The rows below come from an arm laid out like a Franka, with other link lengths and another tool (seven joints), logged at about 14 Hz.
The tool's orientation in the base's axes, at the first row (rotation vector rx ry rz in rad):
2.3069, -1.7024, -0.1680
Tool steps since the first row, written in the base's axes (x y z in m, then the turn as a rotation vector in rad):
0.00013, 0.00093, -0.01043, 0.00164, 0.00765, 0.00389
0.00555, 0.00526, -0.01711, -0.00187, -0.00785, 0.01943
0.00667, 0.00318, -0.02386, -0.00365, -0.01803, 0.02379
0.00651, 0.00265, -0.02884, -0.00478, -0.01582, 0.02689
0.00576, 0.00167, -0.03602, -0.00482, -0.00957, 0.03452
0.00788, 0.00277, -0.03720, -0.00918, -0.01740, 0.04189
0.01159, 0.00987, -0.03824, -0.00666, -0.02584, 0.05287
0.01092, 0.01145, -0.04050, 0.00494, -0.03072, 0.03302
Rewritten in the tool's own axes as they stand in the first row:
-0.00153, -0.00332, 0.00981, -0.00652, -0.00251, -0.00525
-0.00444, -0.01137, 0.01422, 0.00817, 0.00935, -0.01698
-0.00257, -0.01373, 0.02071, 0.01759, 0.01500, -0.01923
-0.00244, -0.01485, 0.02559, 0.01535, 0.01631, -0.02223
-0.00220, -0.01591, 0.03279, 0.00990, 0.01679, -0.03044
-0.00268, -0.01850, 0.03323, 0.01651, 0.02502, -0.03526
-0.00838, -0.02415, 0.03226, 0.02601, 0.02811, -0.04517
-0.01023, -0.02460, 0.03436, 0.03287, 0.01318, -0.02836

